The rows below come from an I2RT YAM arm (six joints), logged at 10 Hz.
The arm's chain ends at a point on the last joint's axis. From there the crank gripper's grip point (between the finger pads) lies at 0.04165 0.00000 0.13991 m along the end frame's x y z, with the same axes.
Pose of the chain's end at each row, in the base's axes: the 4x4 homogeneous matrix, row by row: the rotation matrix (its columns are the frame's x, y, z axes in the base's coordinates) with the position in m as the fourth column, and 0 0 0 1 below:
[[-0.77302, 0.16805, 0.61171, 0.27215], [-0.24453, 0.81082, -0.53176, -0.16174], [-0.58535, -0.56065, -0.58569, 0.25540], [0, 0, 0, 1]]
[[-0.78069, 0.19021, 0.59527, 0.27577], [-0.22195, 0.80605, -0.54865, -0.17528], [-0.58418, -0.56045, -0.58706, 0.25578], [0, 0, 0, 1]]
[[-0.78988, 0.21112, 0.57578, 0.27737], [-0.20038, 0.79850, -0.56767, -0.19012], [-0.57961, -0.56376, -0.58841, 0.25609], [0, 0, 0, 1]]
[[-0.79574, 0.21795, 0.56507, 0.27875], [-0.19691, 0.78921, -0.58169, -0.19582], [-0.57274, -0.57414, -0.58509, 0.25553], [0, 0, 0, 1]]
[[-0.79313, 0.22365, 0.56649, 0.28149], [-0.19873, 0.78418, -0.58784, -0.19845], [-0.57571, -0.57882, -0.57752, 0.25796], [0, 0, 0, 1]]
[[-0.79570, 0.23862, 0.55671, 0.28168], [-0.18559, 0.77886, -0.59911, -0.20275], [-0.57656, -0.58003, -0.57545, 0.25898], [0, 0, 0, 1]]
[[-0.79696, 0.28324, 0.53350, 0.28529], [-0.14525, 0.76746, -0.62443, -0.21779], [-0.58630, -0.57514, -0.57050, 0.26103], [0, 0, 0, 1]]
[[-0.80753, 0.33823, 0.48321, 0.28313], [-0.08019, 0.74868, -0.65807, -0.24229], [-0.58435, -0.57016, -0.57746, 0.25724], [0, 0, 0, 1]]
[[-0.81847, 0.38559, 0.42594, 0.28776], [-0.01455, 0.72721, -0.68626, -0.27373], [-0.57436, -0.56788, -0.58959, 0.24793], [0, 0, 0, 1]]
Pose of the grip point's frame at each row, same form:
[[-0.77302, 0.16805, 0.61171, 0.32554], [-0.24453, 0.81082, -0.53176, -0.24632], [-0.58535, -0.56065, -0.58569, 0.14908], [0, 0, 0, 1]]
[[-0.78069, 0.19021, 0.59527, 0.32654], [-0.22195, 0.80605, -0.54865, -0.26129], [-0.58418, -0.56045, -0.58706, 0.14931], [0, 0, 0, 1]]
[[-0.78988, 0.21112, 0.57578, 0.32503], [-0.20038, 0.79850, -0.56767, -0.27789], [-0.57961, -0.56376, -0.58841, 0.14962], [0, 0, 0, 1]]
[[-0.79574, 0.21795, 0.56507, 0.32467], [-0.19691, 0.78921, -0.58169, -0.28541], [-0.57274, -0.57414, -0.58509, 0.14982], [0, 0, 0, 1]]
[[-0.79313, 0.22365, 0.56649, 0.32771], [-0.19873, 0.78418, -0.58784, -0.28897], [-0.57571, -0.57882, -0.57752, 0.15318], [0, 0, 0, 1]]
[[-0.79570, 0.23862, 0.55671, 0.32643], [-0.18559, 0.77886, -0.59911, -0.29430], [-0.57656, -0.58003, -0.57545, 0.15446], [0, 0, 0, 1]]
[[-0.79696, 0.28324, 0.53350, 0.32674], [-0.14525, 0.76746, -0.62443, -0.31120], [-0.58630, -0.57514, -0.57050, 0.15679], [0, 0, 0, 1]]
[[-0.80753, 0.33823, 0.48321, 0.31710], [-0.08019, 0.74868, -0.65807, -0.33770], [-0.58435, -0.57016, -0.57746, 0.15211], [0, 0, 0, 1]]
[[-0.81847, 0.38559, 0.42594, 0.31326], [-0.01455, 0.72721, -0.68626, -0.37035], [-0.57436, -0.56788, -0.58959, 0.14152], [0, 0, 0, 1]]

